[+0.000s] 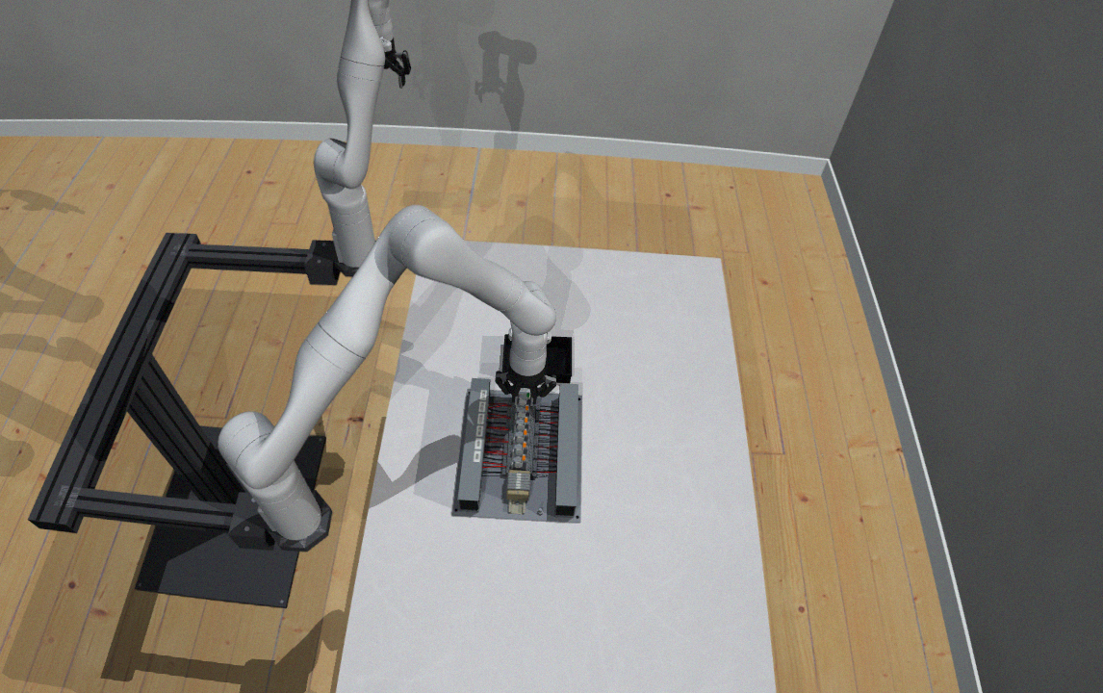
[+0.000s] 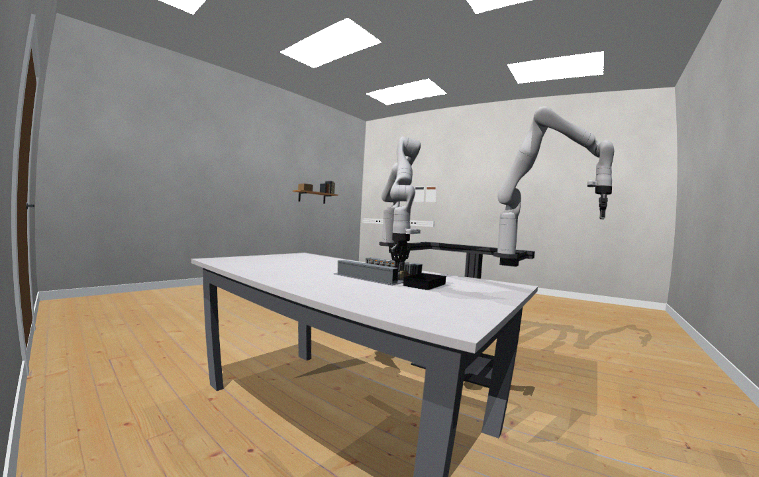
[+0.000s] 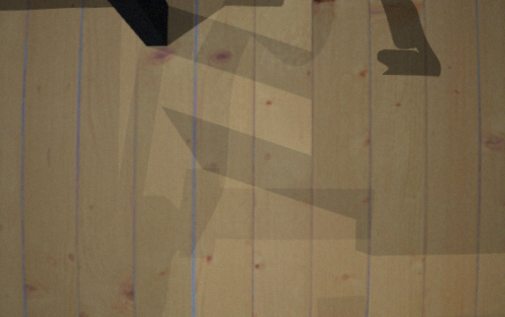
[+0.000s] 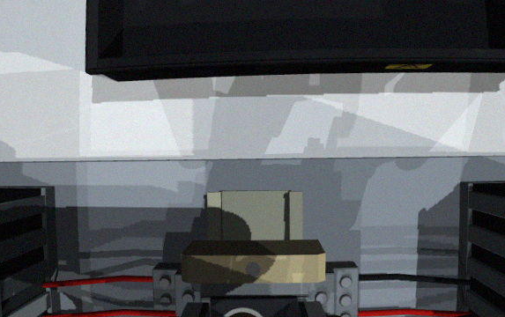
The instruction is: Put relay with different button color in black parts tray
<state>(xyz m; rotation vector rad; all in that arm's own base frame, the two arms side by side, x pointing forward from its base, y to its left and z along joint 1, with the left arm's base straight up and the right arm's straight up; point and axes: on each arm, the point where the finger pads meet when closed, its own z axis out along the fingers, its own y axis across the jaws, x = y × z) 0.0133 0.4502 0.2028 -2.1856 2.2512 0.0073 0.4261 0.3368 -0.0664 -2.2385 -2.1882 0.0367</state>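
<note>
Right now my right hand is 1 cm above the green-button relay. Round my right hand: relay panel 11 cm to the right, 3 cm below; then black parts tray 3 cm ahead, 14 cm to the left, 4 cm below.
</note>
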